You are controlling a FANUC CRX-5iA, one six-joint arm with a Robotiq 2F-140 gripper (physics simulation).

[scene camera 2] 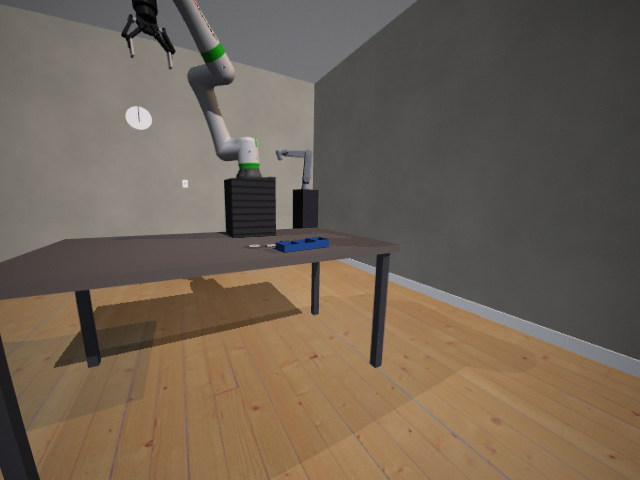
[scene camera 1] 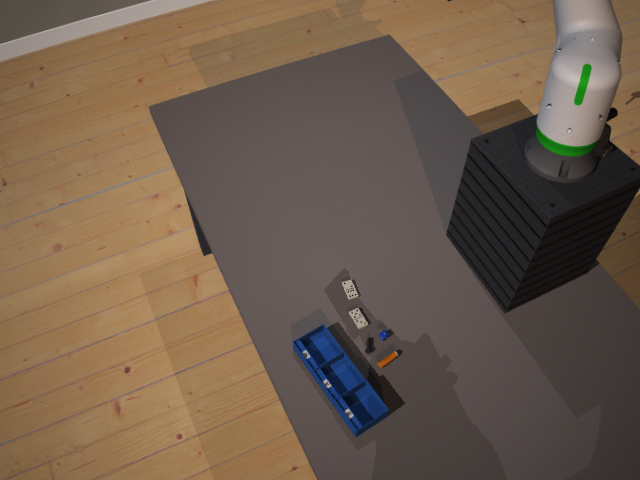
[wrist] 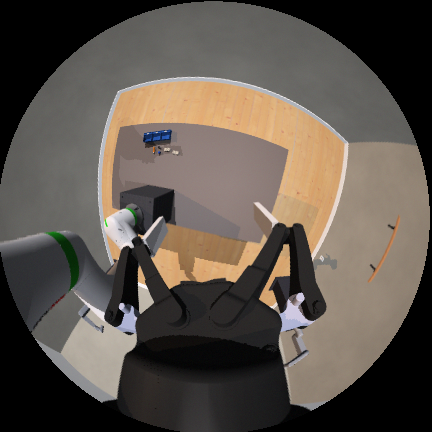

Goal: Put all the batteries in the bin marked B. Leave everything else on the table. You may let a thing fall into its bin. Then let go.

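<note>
An orange cylinder with a pale band and dark tip lies on the table beside the bin unit. A small dark upright-looking piece lies between it and the dominoes; which of these are batteries is too small to tell. The blue three-compartment bin unit has a white label at each compartment; the letters are unreadable. No thing shows in its compartments in scene camera 1. My gripper is open and empty, high above the table and far from these things.
Two white dominoes and a small blue object lie near the bin unit on the grey-brown table. The black ribbed pedestal of my arm stands at the table's edge.
</note>
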